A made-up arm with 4 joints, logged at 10 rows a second.
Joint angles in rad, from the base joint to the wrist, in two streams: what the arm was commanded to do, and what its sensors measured. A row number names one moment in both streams.
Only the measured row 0 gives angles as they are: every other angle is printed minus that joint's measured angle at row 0.
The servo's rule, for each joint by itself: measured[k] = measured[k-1] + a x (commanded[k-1-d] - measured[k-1]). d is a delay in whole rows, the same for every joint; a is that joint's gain. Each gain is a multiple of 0.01, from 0.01 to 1. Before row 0 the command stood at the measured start. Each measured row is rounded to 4 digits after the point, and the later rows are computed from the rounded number. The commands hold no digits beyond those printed.
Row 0, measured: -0.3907, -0.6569, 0.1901, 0.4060
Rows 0 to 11, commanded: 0.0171, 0.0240, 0.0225, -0.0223; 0.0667, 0.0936, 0.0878, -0.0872; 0.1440, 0.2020, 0.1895, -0.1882; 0.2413, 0.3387, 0.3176, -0.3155; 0.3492, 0.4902, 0.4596, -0.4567; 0.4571, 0.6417, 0.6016, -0.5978; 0.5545, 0.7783, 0.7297, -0.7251; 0.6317, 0.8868, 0.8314, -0.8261; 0.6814, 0.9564, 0.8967, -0.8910; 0.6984, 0.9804, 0.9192, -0.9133; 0.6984, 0.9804, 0.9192, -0.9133; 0.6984, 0.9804, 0.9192, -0.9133
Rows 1 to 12, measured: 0.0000, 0.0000, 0.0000, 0.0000; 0.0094, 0.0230, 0.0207, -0.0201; 0.0409, 0.0908, 0.0824, -0.0805; 0.0976, 0.1976, 0.1809, -0.1774; 0.1766, 0.3331, 0.3067, -0.3017; 0.2715, 0.4839, 0.4474, -0.4412; 0.3736, 0.6354, 0.5893, -0.5821; 0.4731, 0.7726, 0.7185, -0.7108; 0.5603, 0.8822, 0.8224, -0.8146; 0.6269, 0.9534, 0.8908, -0.8834; 0.6662, 0.9793, 0.9169, -0.9103; 0.6839, 0.9804, 0.9190, -0.9130
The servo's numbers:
d 1
a 0.55 0.96 0.92 0.90

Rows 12 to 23, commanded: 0.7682, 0.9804, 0.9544, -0.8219; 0.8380, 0.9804, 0.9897, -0.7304; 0.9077, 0.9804, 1.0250, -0.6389; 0.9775, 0.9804, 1.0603, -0.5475; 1.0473, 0.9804, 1.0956, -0.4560; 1.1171, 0.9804, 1.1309, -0.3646; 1.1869, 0.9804, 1.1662, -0.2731; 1.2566, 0.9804, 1.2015, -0.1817; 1.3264, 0.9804, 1.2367, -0.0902; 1.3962, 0.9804, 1.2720, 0.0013; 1.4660, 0.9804, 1.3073, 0.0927; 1.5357, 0.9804, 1.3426, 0.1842
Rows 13 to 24, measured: 0.6919, 0.9804, 0.9192, -0.9133; 0.7339, 0.9804, 0.9516, -0.8310; 0.7912, 0.9804, 0.9867, -0.7405; 0.8553, 0.9804, 1.0219, -0.6491; 0.9225, 0.9804, 1.0572, -0.5577; 0.9911, 0.9804, 1.0925, -0.4662; 1.0604, 0.9804, 1.1278, -0.3748; 1.1300, 0.9804, 1.1631, -0.2833; 1.1996, 0.9804, 1.1984, -0.1919; 1.2693, 0.9804, 1.2336, -0.1004; 1.3391, 0.9804, 1.2689, -0.0089; 1.4089, 0.9804, 1.3042, 0.0825
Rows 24 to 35, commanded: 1.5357, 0.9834, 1.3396, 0.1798; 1.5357, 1.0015, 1.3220, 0.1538; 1.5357, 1.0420, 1.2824, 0.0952; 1.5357, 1.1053, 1.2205, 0.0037; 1.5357, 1.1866, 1.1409, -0.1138; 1.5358, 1.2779, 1.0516, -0.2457; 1.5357, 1.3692, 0.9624, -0.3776; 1.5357, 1.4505, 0.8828, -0.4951; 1.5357, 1.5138, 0.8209, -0.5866; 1.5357, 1.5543, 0.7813, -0.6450; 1.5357, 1.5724, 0.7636, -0.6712; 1.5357, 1.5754, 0.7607, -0.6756
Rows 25 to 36, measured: 1.4786, 0.9804, 1.3395, 0.1740; 1.5100, 0.9833, 1.3396, 0.1792; 1.5241, 1.0008, 1.3234, 0.1563; 1.5305, 1.0404, 1.2857, 0.1013; 1.5334, 1.1027, 1.2257, 0.0135; 1.5347, 1.1832, 1.1477, -0.1011; 1.5353, 1.2741, 1.0593, -0.2312; 1.5355, 1.3654, 0.9702, -0.3630; 1.5356, 1.4471, 0.8898, -0.4819; 1.5357, 1.5111, 0.8264, -0.5761; 1.5357, 1.5526, 0.7849, -0.6381; 1.5357, 1.5716, 0.7653, -0.6679
